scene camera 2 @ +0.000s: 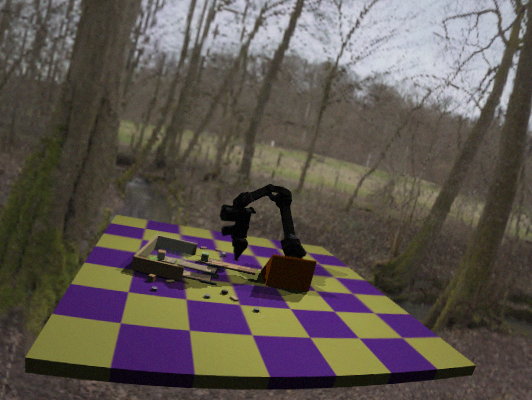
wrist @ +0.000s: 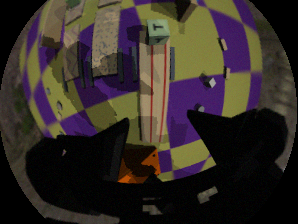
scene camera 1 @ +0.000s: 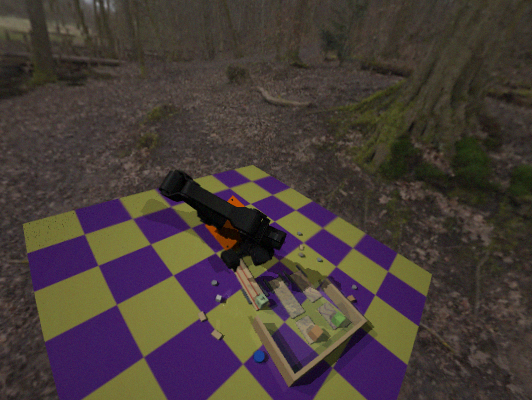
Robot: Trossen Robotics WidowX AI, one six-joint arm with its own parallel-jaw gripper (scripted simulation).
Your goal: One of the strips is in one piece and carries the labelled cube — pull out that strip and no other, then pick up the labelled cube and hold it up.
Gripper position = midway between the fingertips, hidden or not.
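Open and holding nothing, the gripper (scene camera 1: 245, 266) is visible from the wrist as well, where the same gripper (wrist: 158, 116) shares the view with a strip (wrist: 154, 61).
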